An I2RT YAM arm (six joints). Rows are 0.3 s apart.
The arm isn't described. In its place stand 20 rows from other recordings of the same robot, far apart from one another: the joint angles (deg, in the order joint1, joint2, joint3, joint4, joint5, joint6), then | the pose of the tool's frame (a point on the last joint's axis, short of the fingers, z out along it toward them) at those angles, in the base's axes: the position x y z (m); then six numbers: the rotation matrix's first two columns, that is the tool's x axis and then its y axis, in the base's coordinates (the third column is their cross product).
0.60 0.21 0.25 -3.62 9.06 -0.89 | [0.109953 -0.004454 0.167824 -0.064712 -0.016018 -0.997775 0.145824 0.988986 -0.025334]
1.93 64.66 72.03 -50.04 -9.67 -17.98 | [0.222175 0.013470 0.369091 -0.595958 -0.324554 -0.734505 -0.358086 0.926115 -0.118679]
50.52 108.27 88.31 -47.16 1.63 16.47 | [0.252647 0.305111 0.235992 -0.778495 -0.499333 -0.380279 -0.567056 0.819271 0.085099]
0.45 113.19 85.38 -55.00 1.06 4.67 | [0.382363 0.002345 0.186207 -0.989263 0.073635 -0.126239 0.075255 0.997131 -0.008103]
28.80 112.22 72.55 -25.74 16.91 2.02 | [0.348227 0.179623 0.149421 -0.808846 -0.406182 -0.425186 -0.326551 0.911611 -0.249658]
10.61 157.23 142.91 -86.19 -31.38 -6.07 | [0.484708 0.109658 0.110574 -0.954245 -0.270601 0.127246 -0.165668 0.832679 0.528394]
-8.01 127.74 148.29 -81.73 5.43 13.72 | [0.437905 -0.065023 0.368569 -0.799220 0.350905 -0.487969 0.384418 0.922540 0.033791]
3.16 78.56 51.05 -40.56 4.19 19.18 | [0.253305 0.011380 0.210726 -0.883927 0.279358 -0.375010 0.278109 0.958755 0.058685]
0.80 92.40 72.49 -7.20 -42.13 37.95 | [0.370844 0.029062 0.304497 -0.732848 0.445891 -0.513921 -0.198756 0.582088 0.788460]
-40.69 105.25 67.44 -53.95 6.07 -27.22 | [0.237474 -0.209153 0.156064 -0.969376 0.233639 0.075657 0.227659 0.970454 -0.079940]
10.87 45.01 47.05 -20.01 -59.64 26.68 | [0.154842 0.061013 0.340512 -0.675443 0.101386 -0.730410 -0.669351 0.331335 0.664971]
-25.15 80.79 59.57 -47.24 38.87 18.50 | [0.230561 -0.132928 0.246739 -0.627300 0.567434 -0.533397 0.778737 0.450048 -0.437064]
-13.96 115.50 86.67 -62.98 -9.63 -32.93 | [0.364172 -0.084392 0.177161 -0.946222 -0.317047 -0.064383 -0.323359 0.933076 0.157508]
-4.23 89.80 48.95 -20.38 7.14 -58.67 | [0.295131 -0.026265 0.166807 -0.568016 -0.807866 -0.157192 -0.677629 0.567462 -0.467767]
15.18 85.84 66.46 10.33 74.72 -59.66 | [0.331550 0.054373 0.338992 -0.810609 -0.455600 -0.367888 0.298543 0.218933 -0.928946]
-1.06 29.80 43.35 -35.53 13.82 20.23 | [0.115532 -0.010643 0.319799 -0.268340 0.340802 -0.901026 0.354067 0.904754 0.236765]
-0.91 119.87 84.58 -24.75 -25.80 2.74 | [0.439274 0.008519 0.157985 -0.874980 0.056942 -0.480799 -0.161383 0.901966 0.400515]
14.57 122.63 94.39 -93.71 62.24 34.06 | [0.355038 0.059733 0.195908 -0.999794 0.009659 0.017876 -0.012601 0.395413 -0.918417]
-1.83 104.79 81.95 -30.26 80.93 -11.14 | [0.382954 -0.047408 0.265287 -0.899686 -0.001728 -0.436534 0.431958 0.140948 -0.890812]
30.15 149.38 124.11 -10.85 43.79 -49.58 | [0.509489 0.267445 0.138869 -0.422468 -0.880948 -0.213194 -0.309739 0.361375 -0.879471]
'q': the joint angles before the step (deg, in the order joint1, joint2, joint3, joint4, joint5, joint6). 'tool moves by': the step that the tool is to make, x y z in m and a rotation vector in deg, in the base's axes. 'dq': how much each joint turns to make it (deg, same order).
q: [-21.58 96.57 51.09 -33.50 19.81 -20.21]
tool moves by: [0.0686 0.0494 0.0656 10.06 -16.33 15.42]
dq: [10.64 -0.03 14.97 -2.02 -14.97 -0.39]
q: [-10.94 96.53 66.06 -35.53 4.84 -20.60]
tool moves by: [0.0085 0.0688 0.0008 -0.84 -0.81 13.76]
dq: [11.78 0.00 -0.01 1.06 -0.13 -2.12]
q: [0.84 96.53 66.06 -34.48 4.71 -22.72]
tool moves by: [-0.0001 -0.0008 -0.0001 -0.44 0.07 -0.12]
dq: [-0.09 0.01 -0.01 -0.05 0.41 -0.16]
